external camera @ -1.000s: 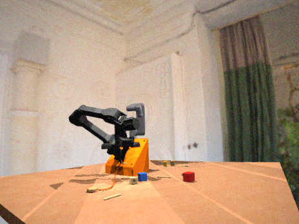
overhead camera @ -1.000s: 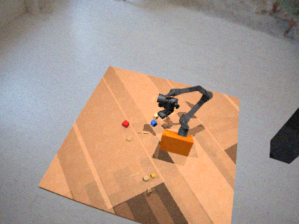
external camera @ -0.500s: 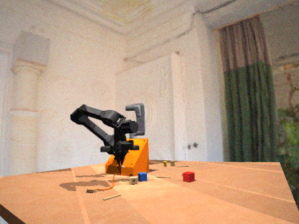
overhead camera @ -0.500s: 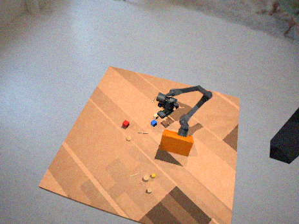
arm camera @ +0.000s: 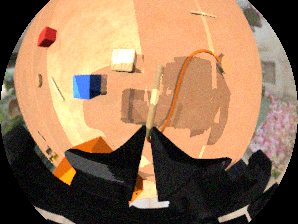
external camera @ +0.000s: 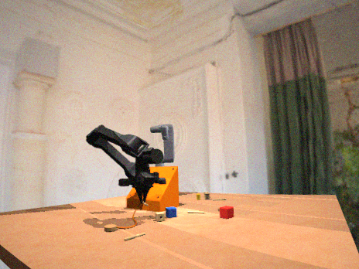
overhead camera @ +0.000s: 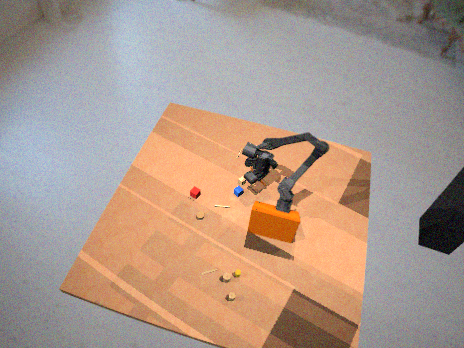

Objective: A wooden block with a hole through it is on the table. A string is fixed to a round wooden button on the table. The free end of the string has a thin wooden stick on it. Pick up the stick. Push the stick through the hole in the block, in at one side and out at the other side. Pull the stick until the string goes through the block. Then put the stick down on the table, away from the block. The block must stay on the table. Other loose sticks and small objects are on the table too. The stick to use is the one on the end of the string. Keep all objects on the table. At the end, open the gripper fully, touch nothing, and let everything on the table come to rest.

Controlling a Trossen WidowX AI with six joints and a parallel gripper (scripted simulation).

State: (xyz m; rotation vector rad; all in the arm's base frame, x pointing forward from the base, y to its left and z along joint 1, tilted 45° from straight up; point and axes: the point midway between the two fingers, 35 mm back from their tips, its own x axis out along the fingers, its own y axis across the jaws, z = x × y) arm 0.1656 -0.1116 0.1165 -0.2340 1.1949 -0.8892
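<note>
Right now my gripper tip is 90 mm short of the small wooden block and 40 mm above it. Also, from my gripper tip: wooden button 50 mm ahead, 190 mm to the right, 50 mm below; then thin wooden stick 10 mm ahead, 10 mm to the right; then blue cube 80 mm ahead, 80 mm to the left, 40 mm below.
</note>
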